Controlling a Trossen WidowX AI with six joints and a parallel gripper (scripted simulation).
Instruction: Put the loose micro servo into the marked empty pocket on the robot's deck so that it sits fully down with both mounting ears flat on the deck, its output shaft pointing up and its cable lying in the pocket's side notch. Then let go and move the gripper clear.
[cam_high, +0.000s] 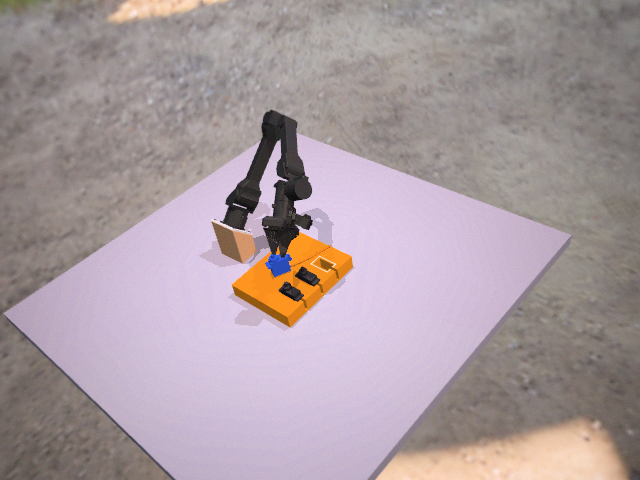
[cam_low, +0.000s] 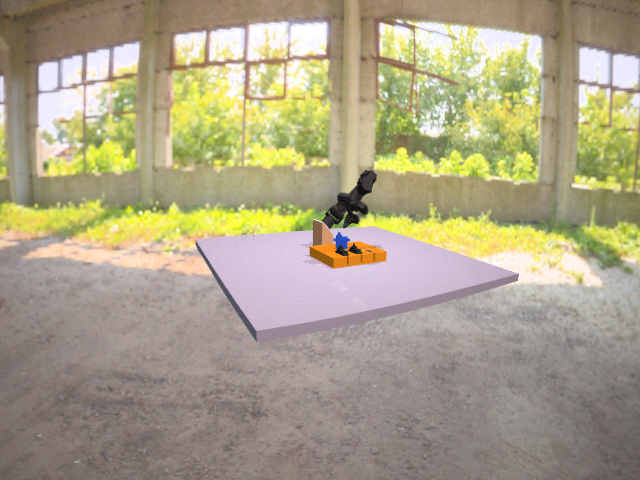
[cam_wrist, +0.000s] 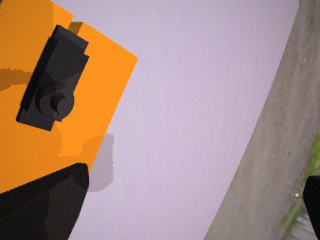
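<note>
The orange deck lies 170 mm below my gripper tip, 90 mm to the left of it and 90 mm behind it.
</note>
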